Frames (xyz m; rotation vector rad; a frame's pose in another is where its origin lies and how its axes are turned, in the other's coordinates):
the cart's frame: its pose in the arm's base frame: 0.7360 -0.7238 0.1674 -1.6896 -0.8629 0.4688
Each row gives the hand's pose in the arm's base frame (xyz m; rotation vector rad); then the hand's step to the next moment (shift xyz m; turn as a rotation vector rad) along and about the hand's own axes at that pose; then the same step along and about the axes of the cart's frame.
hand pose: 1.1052 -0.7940 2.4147 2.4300 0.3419 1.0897
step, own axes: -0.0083 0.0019 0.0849 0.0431 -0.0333 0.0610
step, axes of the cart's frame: 0.0087 0.0721 -0.0447 0.0652 0.0424 -0.0252
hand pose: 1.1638 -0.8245 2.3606 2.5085 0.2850 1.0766
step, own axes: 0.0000 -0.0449 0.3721 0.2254 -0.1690 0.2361
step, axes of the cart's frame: 0.0986 0.3273 -0.1536 0.3219 0.1504 -0.0942
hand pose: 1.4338 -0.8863 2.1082 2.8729 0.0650 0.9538
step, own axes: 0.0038 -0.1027 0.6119 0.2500 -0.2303 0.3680
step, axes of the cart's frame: 0.2121 0.5775 -0.0801 0.4115 0.2674 -0.1006
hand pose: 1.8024 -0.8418 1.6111 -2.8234 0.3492 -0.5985
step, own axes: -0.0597 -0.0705 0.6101 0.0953 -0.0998 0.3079
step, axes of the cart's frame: 0.2169 0.5617 0.1351 0.2170 0.2577 -0.0191
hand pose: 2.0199 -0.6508 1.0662 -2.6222 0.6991 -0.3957
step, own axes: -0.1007 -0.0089 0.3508 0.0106 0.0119 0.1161
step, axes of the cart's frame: 0.1144 0.3017 0.1707 0.0319 0.1121 0.0122
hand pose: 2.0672 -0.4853 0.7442 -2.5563 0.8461 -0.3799
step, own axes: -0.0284 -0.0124 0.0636 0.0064 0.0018 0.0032
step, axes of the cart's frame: 0.0329 0.0482 0.0400 -0.0001 0.0048 -0.0056
